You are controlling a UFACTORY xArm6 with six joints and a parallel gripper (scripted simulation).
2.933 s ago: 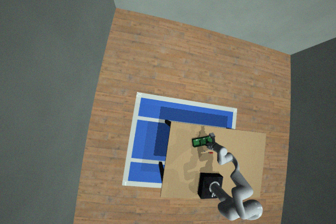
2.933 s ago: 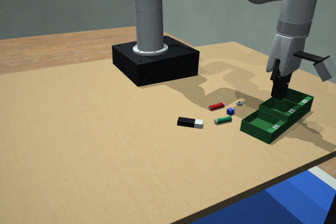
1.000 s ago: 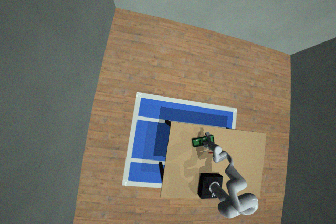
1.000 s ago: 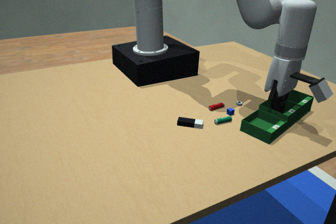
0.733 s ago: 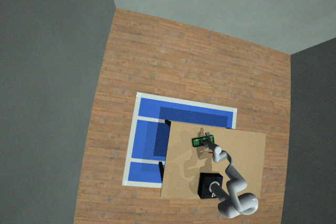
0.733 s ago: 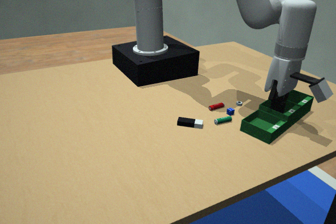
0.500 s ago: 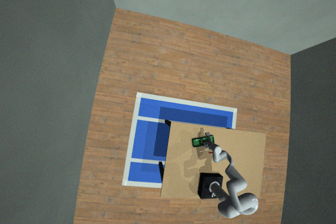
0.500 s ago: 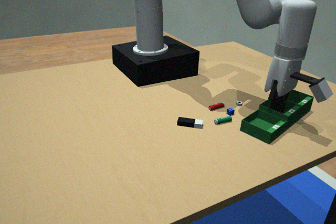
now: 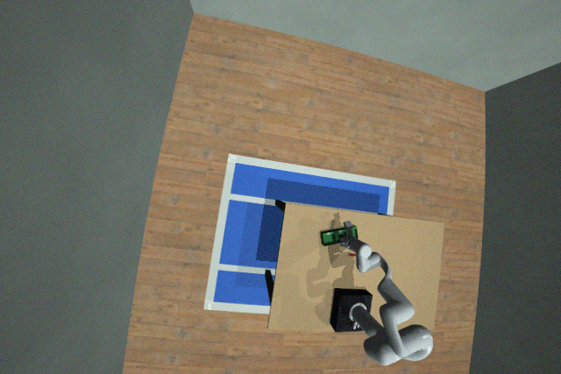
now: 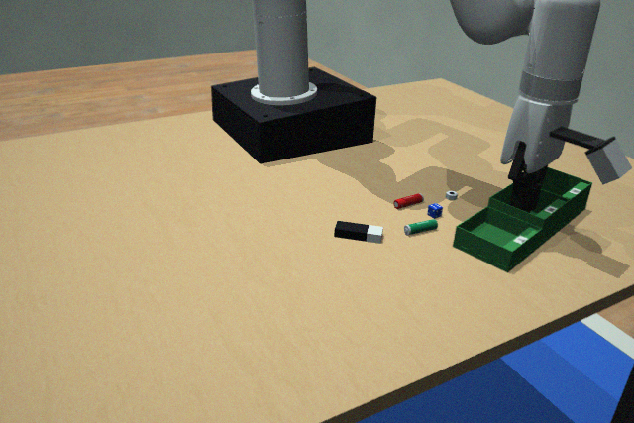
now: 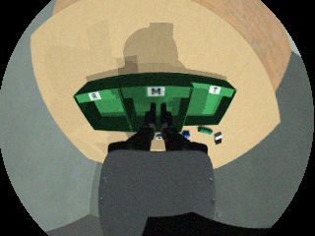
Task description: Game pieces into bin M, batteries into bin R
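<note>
The three joined green bins is 30 mm below my hand, 10 mm to the left of it and 10 mm ahead of it. Also, from my hand: grey nut 100 mm behind, 50 mm to the right, 50 mm below; green battery 150 mm to the right, 40 mm below, 20 mm behind; blue die 110 mm to the right, 60 mm behind, 40 mm below.
</note>
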